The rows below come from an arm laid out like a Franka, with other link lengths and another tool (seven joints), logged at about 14 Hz.
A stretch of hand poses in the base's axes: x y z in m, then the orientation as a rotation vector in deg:
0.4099, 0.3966, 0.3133, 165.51, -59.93, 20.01
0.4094, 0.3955, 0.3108, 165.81, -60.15, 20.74
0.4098, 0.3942, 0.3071, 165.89, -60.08, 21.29
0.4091, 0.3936, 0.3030, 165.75, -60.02, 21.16
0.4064, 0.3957, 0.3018, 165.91, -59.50, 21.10
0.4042, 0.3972, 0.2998, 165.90, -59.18, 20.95
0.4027, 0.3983, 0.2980, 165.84, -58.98, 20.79
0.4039, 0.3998, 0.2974, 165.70, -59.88, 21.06
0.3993, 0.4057, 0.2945, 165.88, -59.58, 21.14
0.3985, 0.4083, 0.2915, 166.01, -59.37, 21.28
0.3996, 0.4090, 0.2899, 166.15, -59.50, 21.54
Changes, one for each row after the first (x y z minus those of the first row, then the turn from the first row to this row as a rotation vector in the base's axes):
-0.0005, -0.0011, -0.0025, 0.26, -0.57, -0.01
-0.0001, -0.0024, -0.0062, 0.25, -0.93, 0.07
-0.0008, -0.0030, -0.0103, 0.12, -0.81, 0.06
-0.0035, -0.0009, -0.0115, 0.06, -0.74, 0.40
-0.0057, 0.0006, -0.0135, -0.05, -0.60, 0.58
-0.0072, 0.0017, -0.0153, -0.16, -0.46, 0.67
-0.0060, 0.0032, -0.0159, 0.03, -0.71, 0.12
-0.0106, 0.0091, -0.0188, 0.06, -0.77, 0.35
-0.0114, 0.0117, -0.0218, 0.08, -0.86, 0.51
-0.0103, 0.0124, -0.0234, 0.23, -1.08, 0.49

